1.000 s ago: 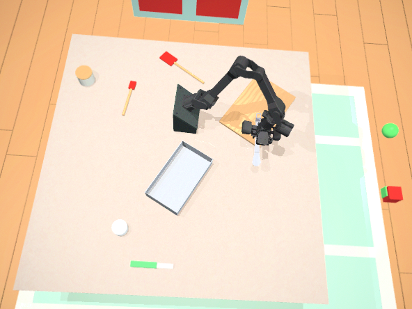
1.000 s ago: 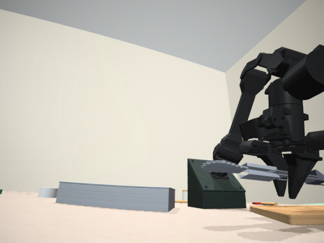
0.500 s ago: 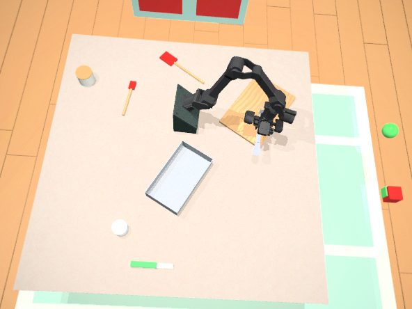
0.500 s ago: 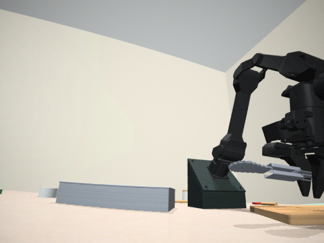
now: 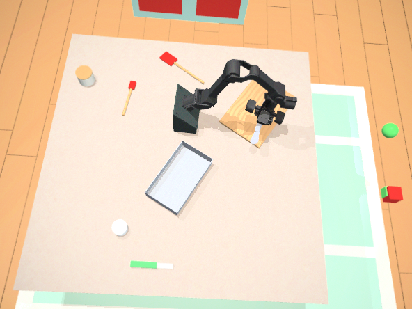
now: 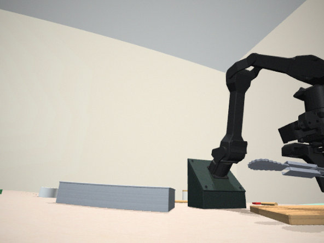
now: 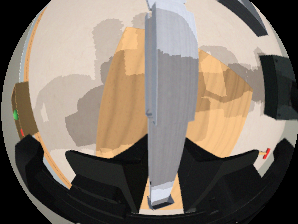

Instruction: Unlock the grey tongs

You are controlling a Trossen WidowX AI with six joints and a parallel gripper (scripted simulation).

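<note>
Right now the wooden board is 8 cm behind my gripper tip and 4 cm below it. Also, from my gripper tip: roasting tin (35 cm to the right, 34 cm ahead, 2 cm below); lidded jar (89 cm to the right, 13 cm behind, 1 cm below); white disc (60 cm ahead, 58 cm to the right, 3 cm below).
</note>
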